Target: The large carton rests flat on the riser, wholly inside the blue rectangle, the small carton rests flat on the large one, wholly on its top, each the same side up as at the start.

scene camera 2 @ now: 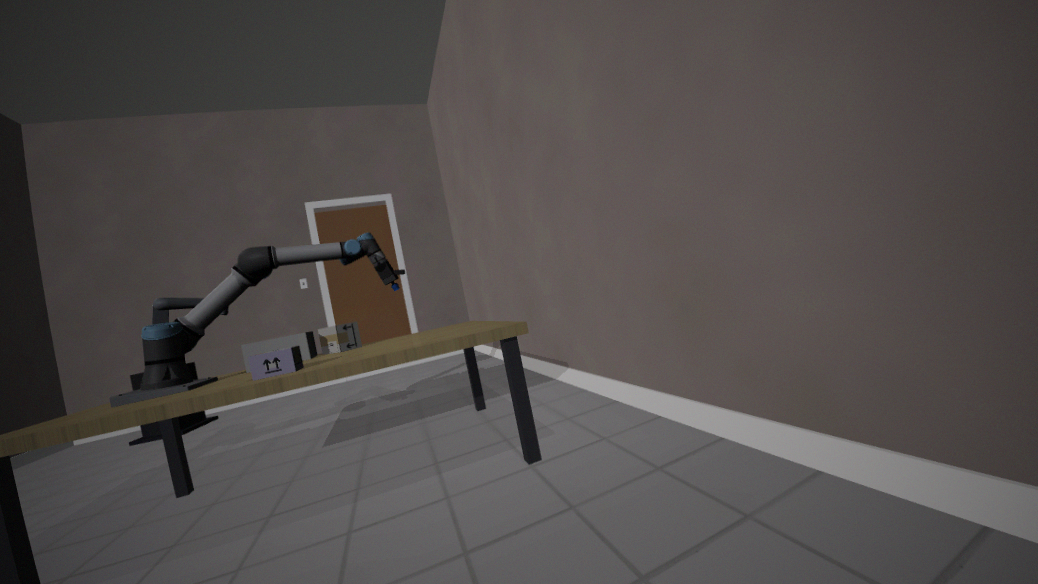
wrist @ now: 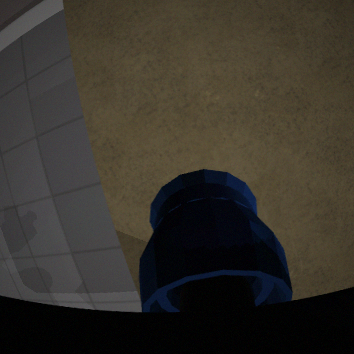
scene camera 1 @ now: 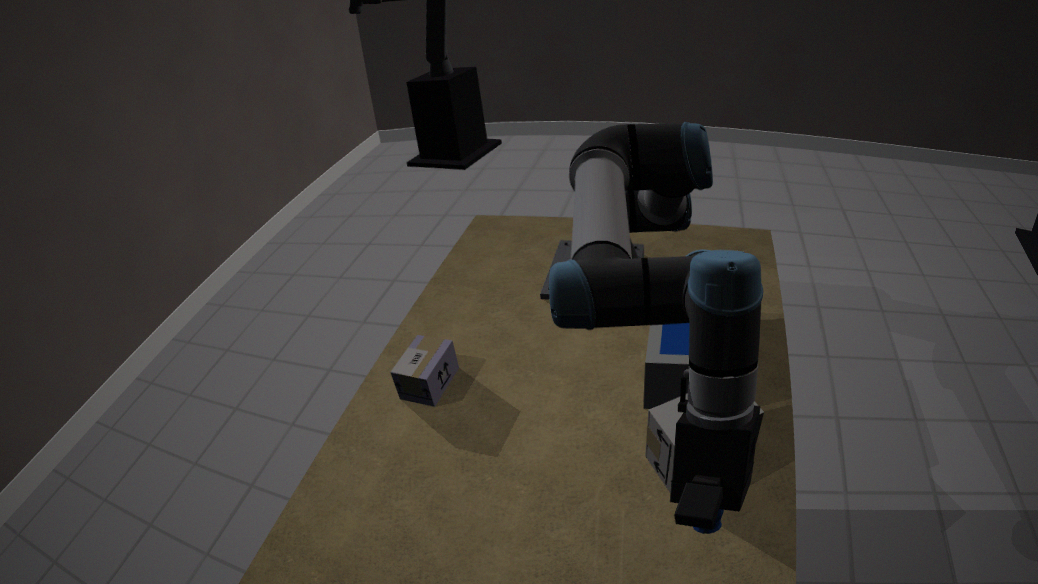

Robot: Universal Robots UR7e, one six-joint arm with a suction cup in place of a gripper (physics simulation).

Labels:
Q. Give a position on my suction cup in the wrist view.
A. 205, 223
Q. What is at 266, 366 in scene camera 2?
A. A small carton.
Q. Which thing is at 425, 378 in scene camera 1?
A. A small carton.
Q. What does the grey riser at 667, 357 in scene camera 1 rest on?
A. The table.

